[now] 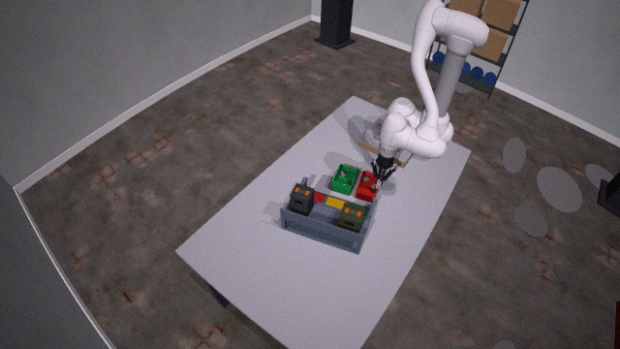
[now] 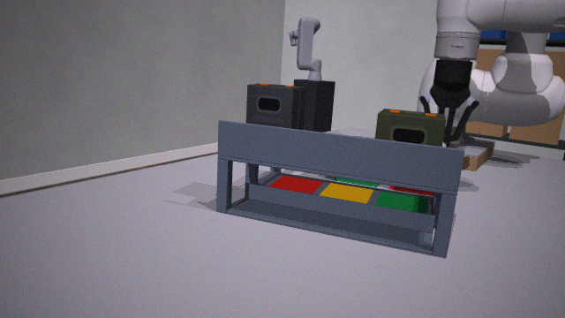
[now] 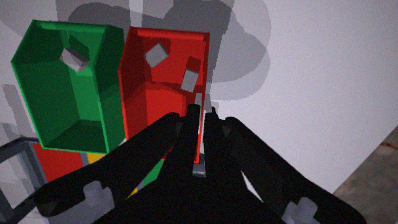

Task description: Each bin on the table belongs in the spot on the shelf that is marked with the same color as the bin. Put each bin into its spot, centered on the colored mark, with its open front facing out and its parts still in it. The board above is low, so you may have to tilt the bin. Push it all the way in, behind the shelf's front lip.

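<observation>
My gripper is now 50 mm to the left of the red bin, 40 mm above it and 10 mm short of it. From my hand the other things lie so: olive box 320 mm ahead, 70 mm above, 60 mm to the left; then green bin 160 mm to the right, 60 mm ahead, 40 mm below; then dark grey box 400 mm ahead, 150 mm to the right, 90 mm above.
</observation>
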